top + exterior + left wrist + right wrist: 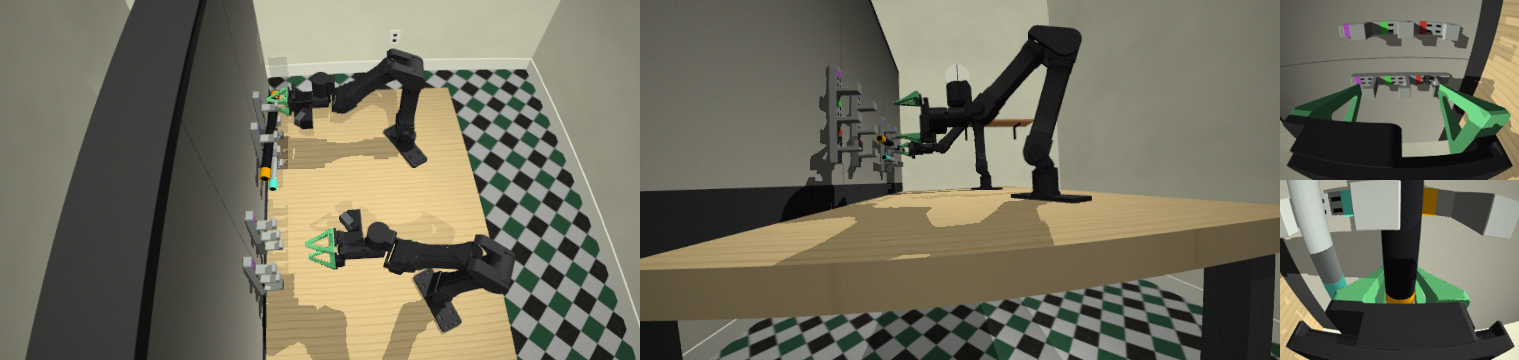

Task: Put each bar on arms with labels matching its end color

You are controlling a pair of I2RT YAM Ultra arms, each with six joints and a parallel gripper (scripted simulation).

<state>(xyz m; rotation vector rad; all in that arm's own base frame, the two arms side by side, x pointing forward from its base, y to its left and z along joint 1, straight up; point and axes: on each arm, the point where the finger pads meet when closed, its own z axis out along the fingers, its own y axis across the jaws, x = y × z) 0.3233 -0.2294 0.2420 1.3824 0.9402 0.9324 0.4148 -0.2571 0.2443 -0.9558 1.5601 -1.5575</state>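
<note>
Now: right hand 13 cm to the right of the black bar. Round my right hand: pale bar: 13 cm to the left, 8 cm below.
</note>
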